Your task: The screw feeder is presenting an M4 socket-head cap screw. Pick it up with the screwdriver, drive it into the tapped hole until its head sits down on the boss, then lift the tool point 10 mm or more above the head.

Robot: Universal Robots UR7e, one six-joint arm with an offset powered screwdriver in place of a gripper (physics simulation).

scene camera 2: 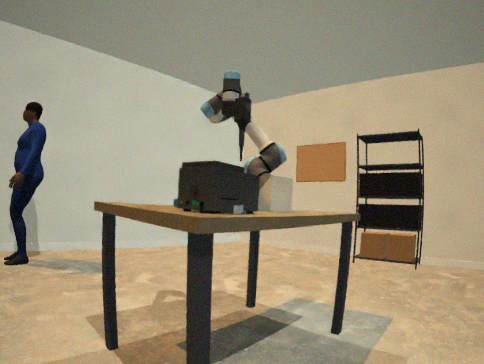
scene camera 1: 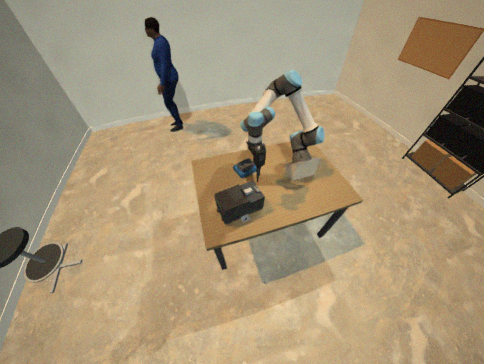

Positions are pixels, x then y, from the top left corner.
Labels:
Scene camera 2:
screw feeder: 211, 186
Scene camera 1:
screw feeder: 254, 197

